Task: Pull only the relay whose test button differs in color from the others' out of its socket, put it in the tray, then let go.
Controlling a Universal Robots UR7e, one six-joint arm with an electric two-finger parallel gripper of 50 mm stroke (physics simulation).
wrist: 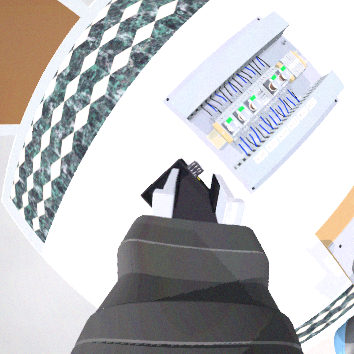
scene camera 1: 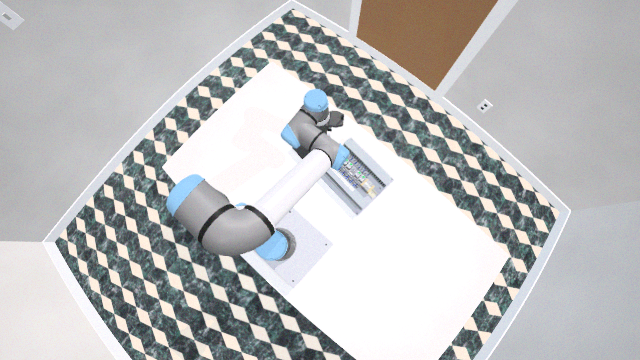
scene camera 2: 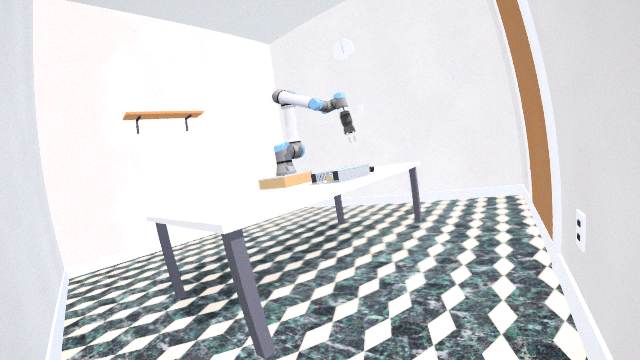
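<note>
My gripper [scene camera 2: 352,139] [wrist: 194,182] hangs high above the table, pointing down, its white fingers apart with no object between them. Below it in the wrist view, the black tray [wrist: 161,189] is partly hidden by the fingers and gripper body. A relay [wrist: 195,168] with grey prongs and a small yellow spot shows at the tray, apart from the fingers; its lower part is hidden. The socket row [wrist: 262,92] [scene camera 1: 356,171] on the panel holds several relays with green test buttons, and one socket among them is without a relay.
The grey panel [wrist: 227,67] [scene camera 1: 370,160] [scene camera 2: 354,173] has raised wire ducts along both sides, with blue and black wires between. It lies beside the tray on the white table [scene camera 1: 425,260] [scene camera 2: 210,210]. The wooden base box [scene camera 2: 285,182] stands under the arm.
</note>
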